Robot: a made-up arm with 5 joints. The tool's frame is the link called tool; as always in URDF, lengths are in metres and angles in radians. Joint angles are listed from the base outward. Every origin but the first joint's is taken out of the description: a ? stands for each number. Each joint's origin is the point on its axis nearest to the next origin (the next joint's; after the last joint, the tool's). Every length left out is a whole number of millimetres.
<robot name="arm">
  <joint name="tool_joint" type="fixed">
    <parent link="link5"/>
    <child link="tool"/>
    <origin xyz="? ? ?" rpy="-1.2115 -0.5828 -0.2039"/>
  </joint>
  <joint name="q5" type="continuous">
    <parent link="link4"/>
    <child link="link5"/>
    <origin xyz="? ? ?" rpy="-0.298 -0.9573 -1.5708"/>
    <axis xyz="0 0 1"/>
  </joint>
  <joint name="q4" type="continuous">
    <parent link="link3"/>
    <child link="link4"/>
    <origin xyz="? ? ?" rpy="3.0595 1.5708 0"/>
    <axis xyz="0 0 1"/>
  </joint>
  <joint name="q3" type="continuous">
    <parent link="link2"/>
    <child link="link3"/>
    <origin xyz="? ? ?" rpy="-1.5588 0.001 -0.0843"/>
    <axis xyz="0 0 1"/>
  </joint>
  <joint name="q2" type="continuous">
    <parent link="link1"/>
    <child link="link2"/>
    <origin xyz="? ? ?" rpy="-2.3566 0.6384 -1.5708"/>
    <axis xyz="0 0 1"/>
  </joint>
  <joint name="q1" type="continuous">
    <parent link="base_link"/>
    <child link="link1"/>
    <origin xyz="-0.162 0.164 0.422" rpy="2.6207 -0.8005 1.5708"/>
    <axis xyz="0 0 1"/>
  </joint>
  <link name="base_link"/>
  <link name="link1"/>
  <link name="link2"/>
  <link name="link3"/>
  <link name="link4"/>
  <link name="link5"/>
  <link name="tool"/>
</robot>
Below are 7 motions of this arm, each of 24 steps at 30 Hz.
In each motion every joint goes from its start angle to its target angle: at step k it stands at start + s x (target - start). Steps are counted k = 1, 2, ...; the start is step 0. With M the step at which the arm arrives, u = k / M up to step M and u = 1 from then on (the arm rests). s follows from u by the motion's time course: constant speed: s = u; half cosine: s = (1 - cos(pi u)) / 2; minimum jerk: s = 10 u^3 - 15 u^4 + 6 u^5.
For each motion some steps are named. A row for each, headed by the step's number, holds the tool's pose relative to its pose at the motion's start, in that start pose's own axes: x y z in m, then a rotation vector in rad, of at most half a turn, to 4 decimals.
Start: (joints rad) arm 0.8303 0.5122 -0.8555 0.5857 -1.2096
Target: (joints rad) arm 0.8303 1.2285 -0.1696 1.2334 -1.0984
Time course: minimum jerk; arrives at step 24
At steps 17, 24:
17: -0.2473 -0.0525 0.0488 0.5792 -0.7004 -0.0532
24: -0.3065 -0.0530 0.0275 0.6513 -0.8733 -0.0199

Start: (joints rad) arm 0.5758 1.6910 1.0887 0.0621 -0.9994
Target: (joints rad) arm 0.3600 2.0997 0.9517 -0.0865 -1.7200
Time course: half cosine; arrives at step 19
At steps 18, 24:
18: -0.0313 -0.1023 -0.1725 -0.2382 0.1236 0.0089
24: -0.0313 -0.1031 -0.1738 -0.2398 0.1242 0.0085

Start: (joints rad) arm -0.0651 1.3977 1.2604 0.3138 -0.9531
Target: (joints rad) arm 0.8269 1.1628 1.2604 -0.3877 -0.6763
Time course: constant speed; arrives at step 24
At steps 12, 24:
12: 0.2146 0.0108 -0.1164 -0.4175 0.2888 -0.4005
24: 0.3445 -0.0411 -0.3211 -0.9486 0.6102 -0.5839

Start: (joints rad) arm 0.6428 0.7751 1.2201 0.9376 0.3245
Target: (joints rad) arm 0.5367 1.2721 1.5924 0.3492 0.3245
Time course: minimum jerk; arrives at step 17
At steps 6, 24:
6: -0.0243 -0.0006 0.0544 -0.0273 -0.1012 0.0030
24: -0.0731 -0.0653 0.1912 -0.1033 -0.3370 -0.1247

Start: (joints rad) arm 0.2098 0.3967 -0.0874 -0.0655 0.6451
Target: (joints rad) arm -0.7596 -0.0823 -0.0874 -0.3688 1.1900
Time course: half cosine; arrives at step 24
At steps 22, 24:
22: -0.0841 0.2046 -0.2112 -0.7036 -0.1930 0.3008
24: -0.0852 0.2055 -0.2153 -0.7149 -0.1948 0.3049

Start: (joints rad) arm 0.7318 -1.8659 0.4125 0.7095 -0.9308
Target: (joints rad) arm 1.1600 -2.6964 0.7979 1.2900 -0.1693
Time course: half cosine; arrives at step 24
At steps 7, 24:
7: 0.0588 0.0137 0.0232 0.0913 0.0107 -0.0578
24: 0.2338 -0.0463 0.0676 0.2805 -0.3611 -0.5082

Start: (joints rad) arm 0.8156 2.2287 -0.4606 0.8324 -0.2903
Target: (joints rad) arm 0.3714 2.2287 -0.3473 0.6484 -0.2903
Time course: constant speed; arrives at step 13
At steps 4, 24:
4: -0.0259 0.0572 -0.0308 -0.1234 -0.0160 0.0731
24: -0.1039 0.1618 -0.1130 -0.3897 -0.0761 0.2423

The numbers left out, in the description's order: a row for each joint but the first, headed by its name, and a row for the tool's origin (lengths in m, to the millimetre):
tool: 0.29 0.092 0
q5: 0.079 -0.032 0
q4: -0.055 -0.019 0
q3: -0.087 -0.222 0
q2: 0.045 0.007 0

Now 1 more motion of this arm.
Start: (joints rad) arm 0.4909 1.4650 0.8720 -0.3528 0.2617
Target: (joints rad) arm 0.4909 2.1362 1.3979 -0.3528 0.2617
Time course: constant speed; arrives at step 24
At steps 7, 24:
7: -0.0079 -0.1186 0.0521 0.1242 -0.0797 -0.2018
24: -0.1013 -0.4250 0.0718 0.5024 -0.1755 -0.6647

